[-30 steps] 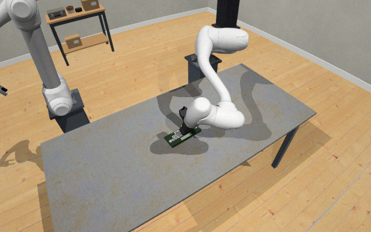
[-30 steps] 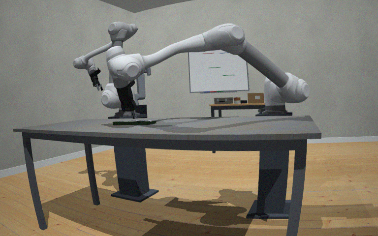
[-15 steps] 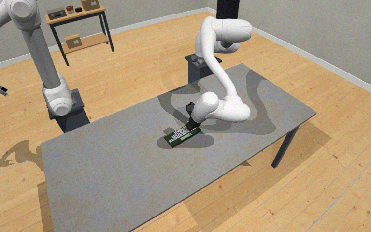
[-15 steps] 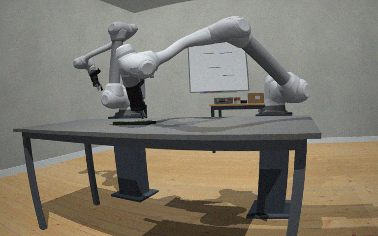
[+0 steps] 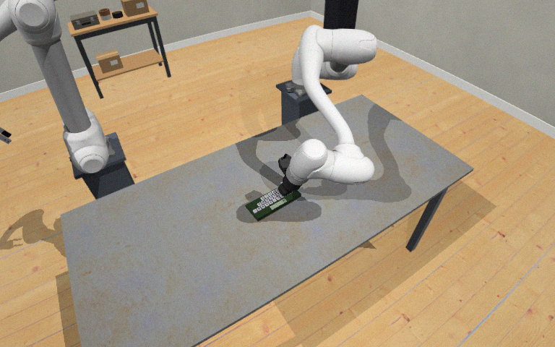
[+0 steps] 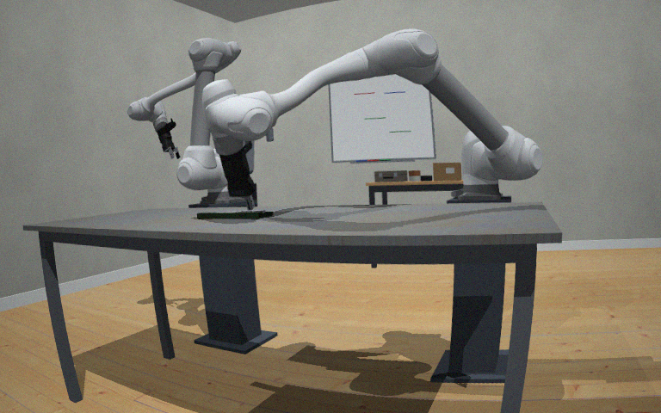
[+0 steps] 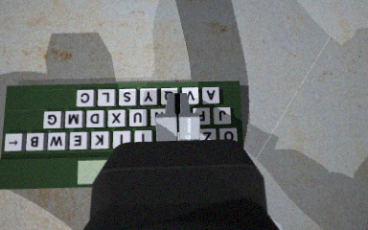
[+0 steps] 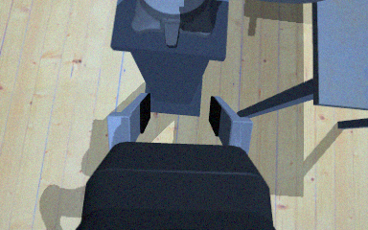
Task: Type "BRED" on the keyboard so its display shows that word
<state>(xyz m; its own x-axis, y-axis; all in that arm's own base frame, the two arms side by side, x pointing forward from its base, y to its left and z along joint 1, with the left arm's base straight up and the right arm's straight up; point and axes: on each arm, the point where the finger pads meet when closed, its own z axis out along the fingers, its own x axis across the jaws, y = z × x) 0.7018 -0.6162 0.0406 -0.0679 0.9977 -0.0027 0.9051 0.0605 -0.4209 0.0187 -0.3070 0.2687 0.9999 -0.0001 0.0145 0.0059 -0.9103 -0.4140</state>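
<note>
Right now the left-arrow key is 14 cm to the right of my left hand, 4 cm ahead of it and 3 cm below it.
</note>
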